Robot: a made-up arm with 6 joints.
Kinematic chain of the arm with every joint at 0, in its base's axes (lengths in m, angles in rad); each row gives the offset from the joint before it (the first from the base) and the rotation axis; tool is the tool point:
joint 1: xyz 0 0 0.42 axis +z
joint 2: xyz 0.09 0 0 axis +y
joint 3: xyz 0 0 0.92 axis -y
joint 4: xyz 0 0 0.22 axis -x
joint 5: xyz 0.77 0 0 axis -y
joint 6: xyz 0.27 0 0 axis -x
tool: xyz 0 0 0
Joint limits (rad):
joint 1: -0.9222..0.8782
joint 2: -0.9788..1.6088
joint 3: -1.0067..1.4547
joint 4: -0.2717..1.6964
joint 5: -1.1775..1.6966
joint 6: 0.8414..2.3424
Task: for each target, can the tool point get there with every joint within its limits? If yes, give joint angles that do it. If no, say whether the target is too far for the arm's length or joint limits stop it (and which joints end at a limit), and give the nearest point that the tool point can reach.
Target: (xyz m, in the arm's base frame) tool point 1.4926 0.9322 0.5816
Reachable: yes | joints 0.5263 0.8619 0.1755 0.7813 0.3007 0.9679
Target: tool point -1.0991 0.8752 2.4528
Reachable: no: too far | nearest point -0.8523 0.6787 2.0238 | short by 0.533 m
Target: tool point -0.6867 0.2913 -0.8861
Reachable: no: joint limits stop it (at a limit: joint 1, joint 2) | nearest point 0.0701 0.3363 -0.3481 | short by 0.930 m
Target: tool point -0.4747 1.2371 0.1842
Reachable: no: joint limits stop it (at a limit: joint 1, joint 3) | nearest point 0.2550 0.7284 0.1528 | short by 0.890 m
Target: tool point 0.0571 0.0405 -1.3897
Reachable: no: joint limits stop it (at a limit: joint 2) | nearest point 0.4147 0.2941 -0.5614 | short by 0.937 m
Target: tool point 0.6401 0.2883 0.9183
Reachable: yes | joints 0.5601 -0.3332 -0.7984 0.5836 -0.6997 1.4429
